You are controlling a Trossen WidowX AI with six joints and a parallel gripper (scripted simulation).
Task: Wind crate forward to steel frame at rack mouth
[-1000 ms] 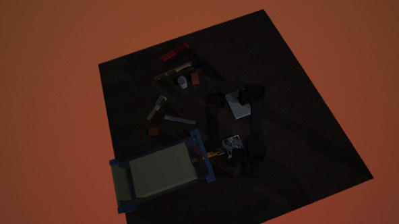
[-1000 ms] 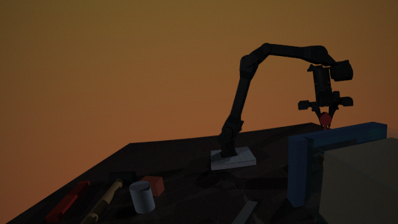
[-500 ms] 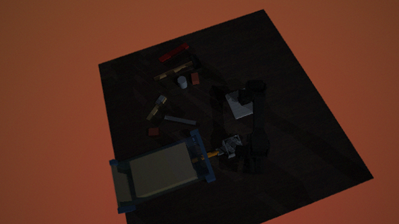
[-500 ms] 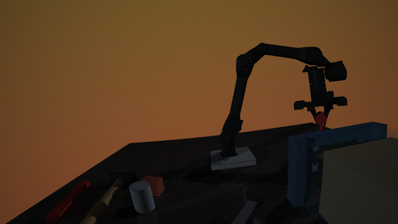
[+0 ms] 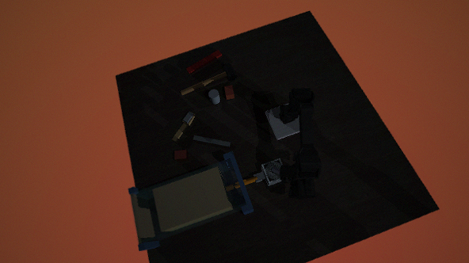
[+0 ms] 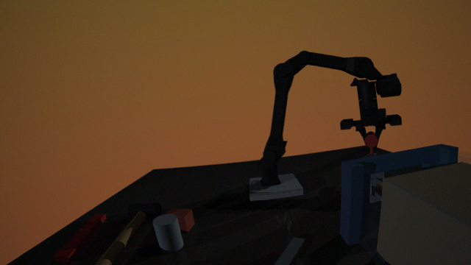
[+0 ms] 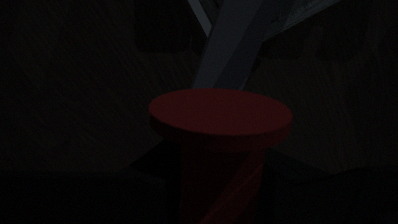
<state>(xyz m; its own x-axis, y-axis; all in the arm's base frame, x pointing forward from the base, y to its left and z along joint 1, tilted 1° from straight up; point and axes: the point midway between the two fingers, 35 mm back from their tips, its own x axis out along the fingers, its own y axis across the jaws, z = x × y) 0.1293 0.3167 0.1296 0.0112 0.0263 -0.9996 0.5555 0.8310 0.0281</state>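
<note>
My gripper tip is 3 cm to the left of the winch handle, 2 cm short of it and 1 cm above it. Also, from my gripper tip: red knob 2 cm above; blue steel frame 22 cm ahead, 8 cm to the right, 1 cm below; winch 8 cm to the right, 8 cm below, 5 cm ahead.
</note>
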